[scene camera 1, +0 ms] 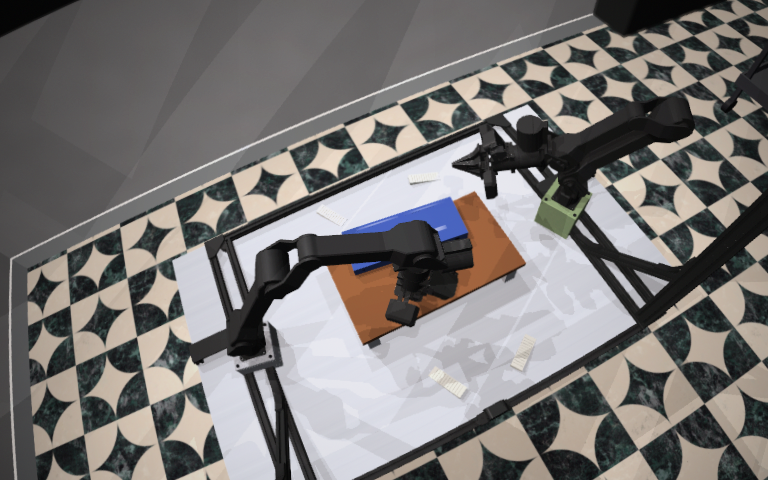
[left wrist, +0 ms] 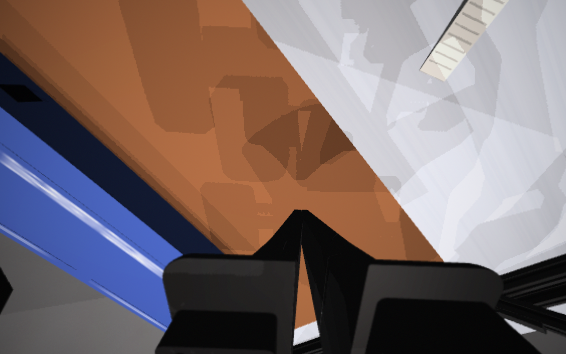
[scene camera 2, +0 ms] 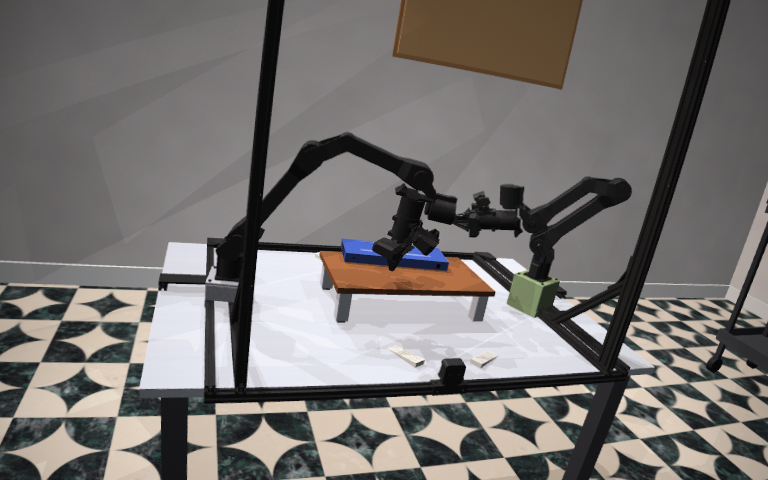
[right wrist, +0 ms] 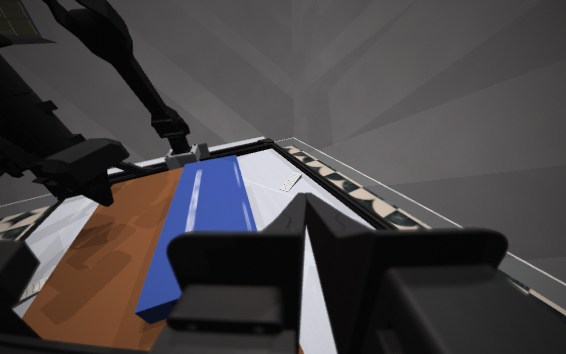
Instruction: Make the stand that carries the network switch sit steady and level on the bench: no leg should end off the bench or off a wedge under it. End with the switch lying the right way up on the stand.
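Frame: origin at the left arm's base, x up, y back, z right, level; centimetres.
Seen in the pictures: left gripper, between the fingertips: (scene camera 1: pixel 409 292) (left wrist: pixel 300 216) (scene camera 2: pixel 391 270) (right wrist: pixel 109 204); right gripper, between the fingertips: (scene camera 1: pixel 451 165) (right wrist: pixel 304 199); left arm's base, origin of its link: (scene camera 1: pixel 251 345) (scene camera 2: pixel 229 275) (right wrist: pixel 182 150); right arm's base, origin of its link: (scene camera 1: pixel 567 196) (scene camera 2: pixel 537 276).
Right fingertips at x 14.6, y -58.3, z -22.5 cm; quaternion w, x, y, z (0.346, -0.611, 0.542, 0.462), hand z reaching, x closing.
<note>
Offsets run from my right fingertips to a thing's middle.
The stand (scene camera 1: pixel 492 254) (scene camera 2: pixel 464 283) (left wrist: pixel 100 65) (right wrist: pixel 145 200) has an orange-brown top and grey legs. Its two front legs (scene camera 2: pixel 342 307) (scene camera 2: pixel 477 307) reach the white bench; the back right leg is hidden. The blue switch @(dx -9.7, dy +15.5, dz +8.9 cm) (scene camera 1: pixel 447 212) (scene camera 2: pixel 362 251) (left wrist: pixel 60 165) (right wrist: pixel 215 200) lies flat along the stand's back edge, reaching past it in scene camera 1. My left gripper (scene camera 1: pixel 412 324) (scene camera 2: pixel 391 268) (left wrist: pixel 300 216) (right wrist: pixel 109 204) is shut and empty, above the stand's front part. My right gripper (scene camera 1: pixel 454 164) (scene camera 2: pixel 457 218) (right wrist: pixel 304 199) is shut and empty, above the bench's back right.
Pale ridged wedges lie loose: one @(dx -20.8, dy +2.7, dz -13.9 cm) (scene camera 1: pixel 423 178) and another @(dx -20.8, dy +31.6, dz -10.6 cm) (scene camera 1: pixel 331 215) (right wrist: pixel 291 182) behind the stand, one @(dx -20.8, dy -2.7, dz +42.6 cm) (scene camera 1: pixel 522 352) (scene camera 2: pixel 484 358) and another @(dx -20.8, dy +16.7, dz +43.3 cm) (scene camera 1: pixel 447 382) (scene camera 2: pixel 406 356) in front. A black frame surrounds the work area. A small black box (scene camera 2: pixel 452 371) sits on its front rail.
</note>
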